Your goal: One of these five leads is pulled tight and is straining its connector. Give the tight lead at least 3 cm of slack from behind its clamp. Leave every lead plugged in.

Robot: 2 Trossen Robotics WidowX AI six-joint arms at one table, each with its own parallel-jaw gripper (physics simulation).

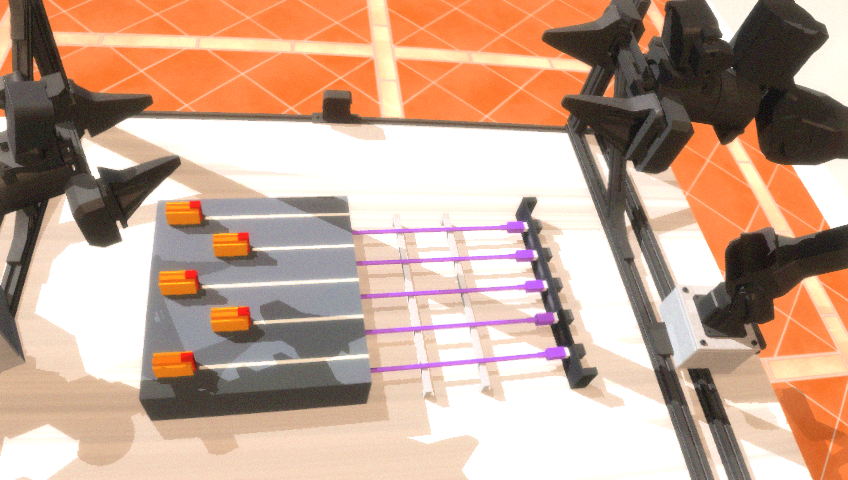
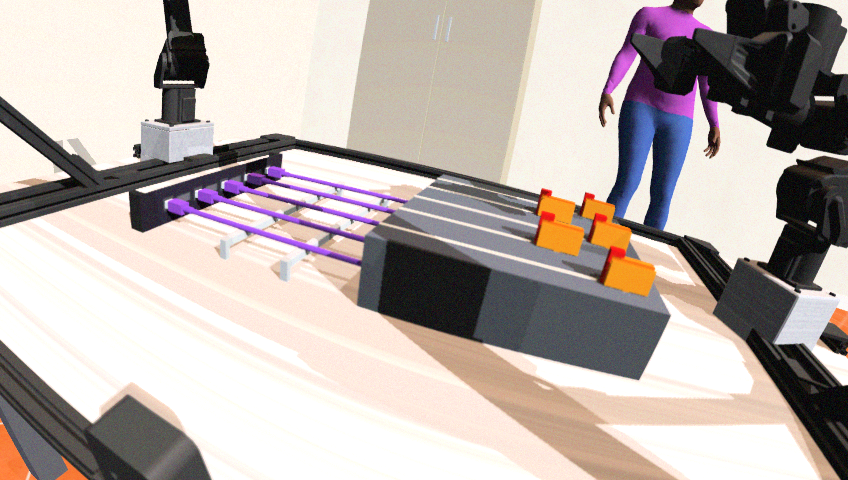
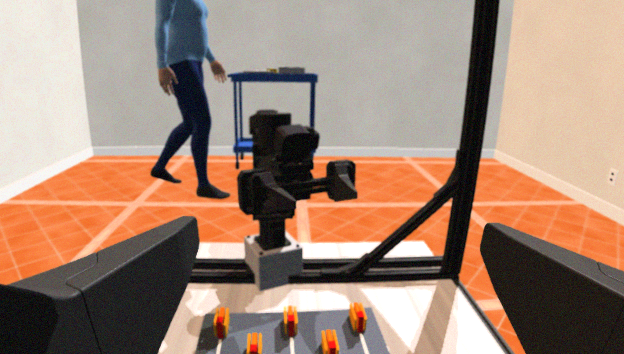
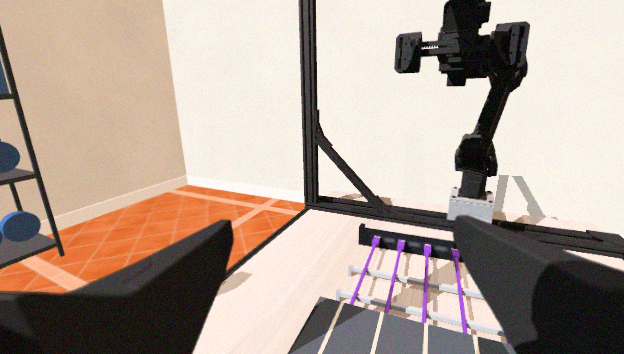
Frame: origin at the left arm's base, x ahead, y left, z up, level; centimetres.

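Seen in the pictures: left gripper, fingertip midpoint: (image 1: pixel 552 65) (image 3: pixel 342 234) (image 4: pixel 452 38); right gripper, fingertip midpoint: (image 1: pixel 165 127) (image 2: pixel 659 35) (image 3: pixel 327 200) (image 4: pixel 342 228); left arm's base, link origin: (image 1: pixel 719 316) (image 2: pixel 177 121) (image 4: pixel 471 194); right arm's base, link origin: (image 2: pixel 788 277) (image 3: pixel 272 241).
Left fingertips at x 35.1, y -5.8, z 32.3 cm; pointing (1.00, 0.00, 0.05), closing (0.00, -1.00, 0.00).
Offsets run from my left fingertips to a thing's middle. "*": to the spot under its first point.
Several purple leads (image 1: pixel 493 257) (image 2: pixel 267 234) (image 4: pixel 426 285) run from a black connector strip (image 1: pixel 540 271) (image 2: pixel 148 208) (image 4: pixel 368 236) to a grey block (image 1: pixel 297 229) (image 2: pixel 571 333) (image 3: pixel 270 322) (image 4: pixel 355 325). Each lead's plug sits at the strip. Orange clamps @[* dy -1.0, dx +29.9, dz -31.3 cm] (image 1: pixel 230 244) (image 2: pixel 559 237) (image 3: pixel 291 322) with red tabs stand staggered on the block, at the ends of pale lines. The leads all look straight; which one is tight I cannot tell. My left gripper (image 1: pixel 554 68) (image 3: pixel 342 234) is open and empty, high beyond the strip. My right gripper (image 1: pixel 165 129) (image 2: pixel 664 34) (image 4: pixel 342 228) is open and empty, above the block's clamp end.
Two pale rails (image 1: pixel 421 356) @[dy -12.7, dx +8.2, dz -39.2 cm] (image 2: pixel 288 267) (image 4: pixel 410 281) cross beneath the leads between block and strip. A black frame (image 1: pixel 452 121) edges the table, with a small dark box (image 1: pixel 337 105) at the far edge. People stand beyond the table.
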